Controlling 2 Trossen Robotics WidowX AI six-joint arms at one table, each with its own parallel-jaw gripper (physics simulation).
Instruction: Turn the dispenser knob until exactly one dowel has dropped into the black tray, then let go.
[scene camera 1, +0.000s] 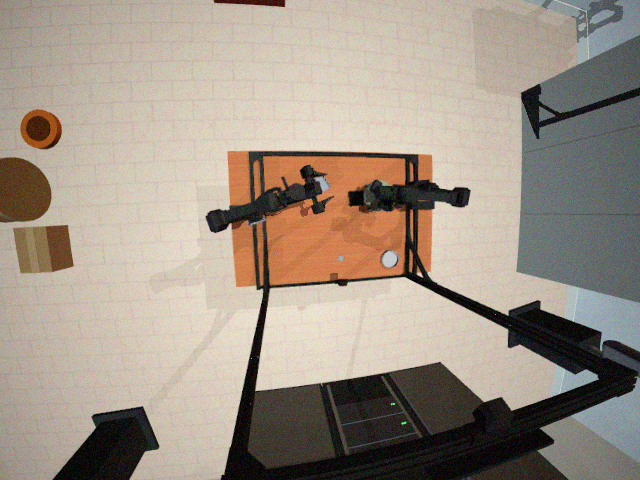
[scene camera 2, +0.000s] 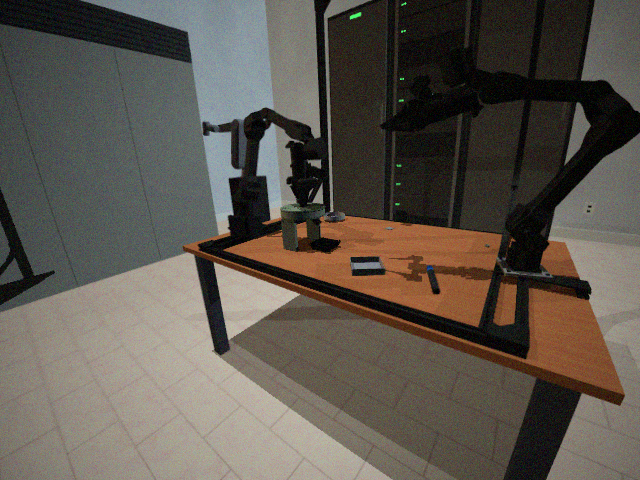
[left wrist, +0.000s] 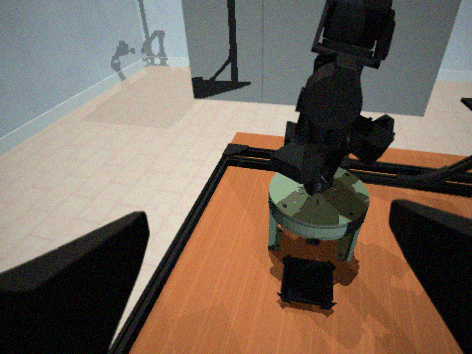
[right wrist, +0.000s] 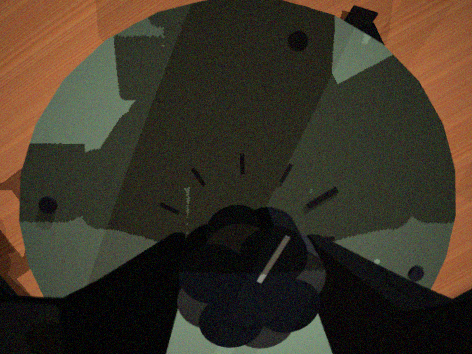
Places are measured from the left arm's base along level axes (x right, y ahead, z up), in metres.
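Pixels of known places: left gripper, between the fingertips: (scene camera 1: 330, 185) (scene camera 2: 383, 128) (left wrist: 267, 217); right gripper, between the fingertips: (scene camera 2: 302, 205) (left wrist: 318, 188) (right wrist: 245, 246); left arm's base, origin of its link: (scene camera 1: 253, 214) (scene camera 2: 522, 266); right arm's base, origin of its link: (scene camera 1: 422, 188) (scene camera 2: 245, 216).
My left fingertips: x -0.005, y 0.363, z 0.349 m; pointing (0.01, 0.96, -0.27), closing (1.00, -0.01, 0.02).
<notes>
Ahead of a thing's pixels: the offset from my left fingertips to its top centre.
The pale green round dispenser @[dx +0.113, dy +0.298, dz -0.235 m] (scene camera 2: 290, 237) (left wrist: 312, 230) (right wrist: 240, 100) stands on legs, with arm shadows across its top. Its dark lobed knob @[dx +0.113, dy +0.298, dz -0.207 m] (right wrist: 230, 320) has a light pointer line slanting up to the right in the right wrist view. My right gripper (scene camera 2: 303, 202) (left wrist: 318, 188) (right wrist: 245, 246) points down and is shut on the knob, with a finger against each side. The black tray @[dx +0.092, dy +0.211, dz -0.357 m] (scene camera 1: 356, 197) (scene camera 2: 325, 244) (left wrist: 307, 281) lies at the dispenser's foot; its inside is too dark to make out a dowel. My left gripper (scene camera 2: 383, 125) (left wrist: 267, 217) is open and empty, high above the table.
A small grey open box @[dx -0.042, dy +0.033, dz -0.361 m] (scene camera 1: 321, 183) (scene camera 2: 367, 266) and a blue-tipped black pen @[dx -0.074, dy -0.146, dz -0.365 m] (scene camera 2: 433, 280) lie on the table. A pale round dish @[dx +0.505, dy +0.311, dz -0.349 m] (scene camera 1: 389, 258) (scene camera 2: 334, 217) and a small grey piece @[dx +0.400, dy +0.022, dz -0.378 m] (scene camera 1: 340, 257) (scene camera 2: 389, 228) lie farther off. Black frame rails (scene camera 2: 361, 297) run around the table.
</notes>
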